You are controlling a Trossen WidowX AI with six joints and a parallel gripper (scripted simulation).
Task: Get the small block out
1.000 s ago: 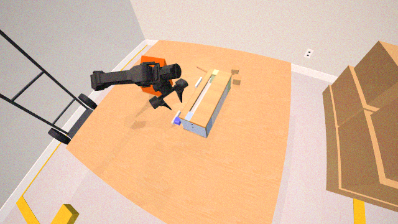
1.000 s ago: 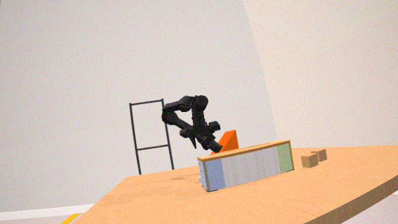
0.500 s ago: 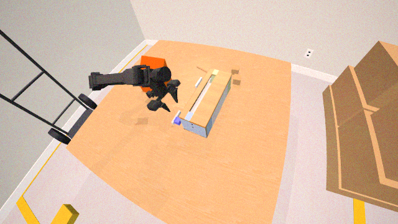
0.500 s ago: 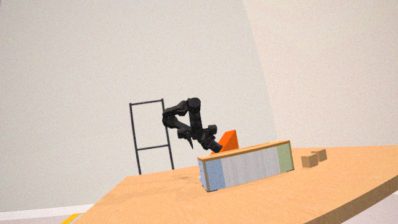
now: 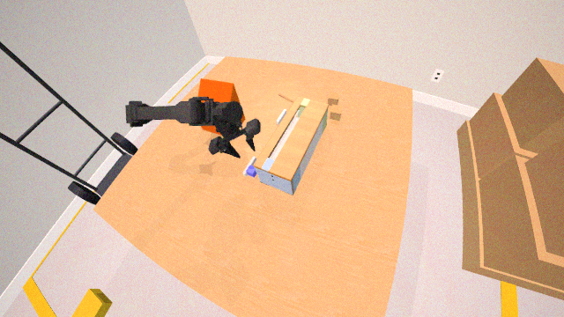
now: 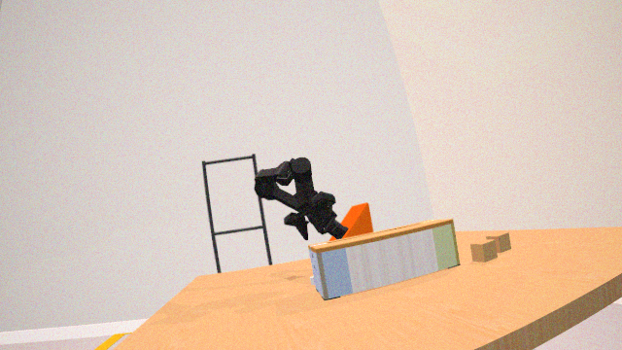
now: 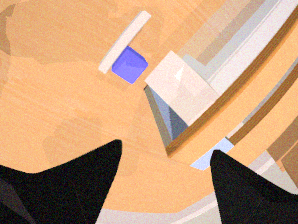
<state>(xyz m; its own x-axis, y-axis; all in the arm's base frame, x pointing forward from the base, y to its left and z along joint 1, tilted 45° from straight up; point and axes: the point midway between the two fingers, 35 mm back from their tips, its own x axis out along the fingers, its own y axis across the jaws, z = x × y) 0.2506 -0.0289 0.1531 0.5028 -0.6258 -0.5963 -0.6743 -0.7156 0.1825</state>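
Right now my gripper tip is 13 cm above the blue block and 2 cm past it. Also, from my gripper tip: long wooden box: 17 cm to the left, 9 cm below, 5 cm ahead.
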